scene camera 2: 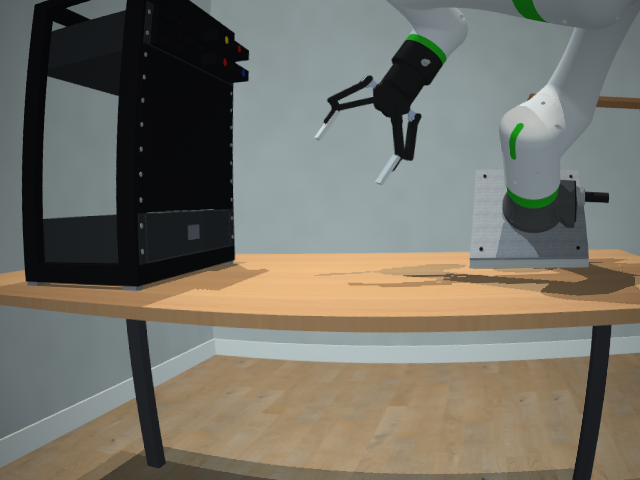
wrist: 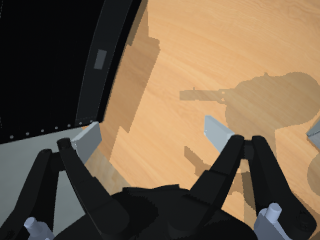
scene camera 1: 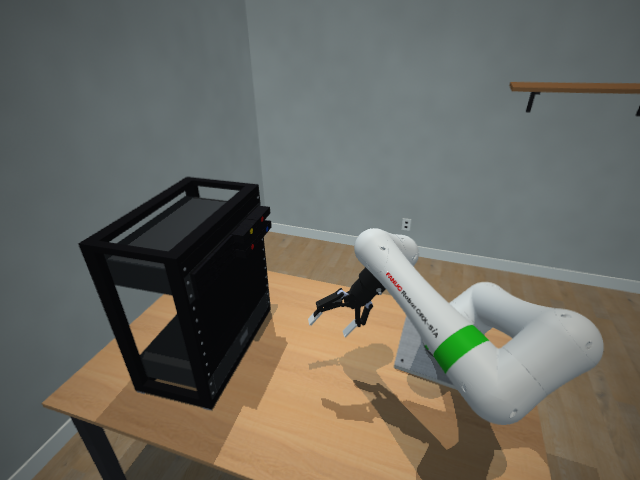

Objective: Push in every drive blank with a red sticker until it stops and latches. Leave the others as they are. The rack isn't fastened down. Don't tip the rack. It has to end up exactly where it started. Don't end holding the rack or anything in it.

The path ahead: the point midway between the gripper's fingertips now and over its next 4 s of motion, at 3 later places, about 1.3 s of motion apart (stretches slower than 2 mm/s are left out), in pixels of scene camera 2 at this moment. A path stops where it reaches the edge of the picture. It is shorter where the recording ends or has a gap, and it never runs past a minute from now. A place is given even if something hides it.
My gripper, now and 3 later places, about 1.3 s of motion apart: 348, 161; 313, 51; 277, 43; 246, 42
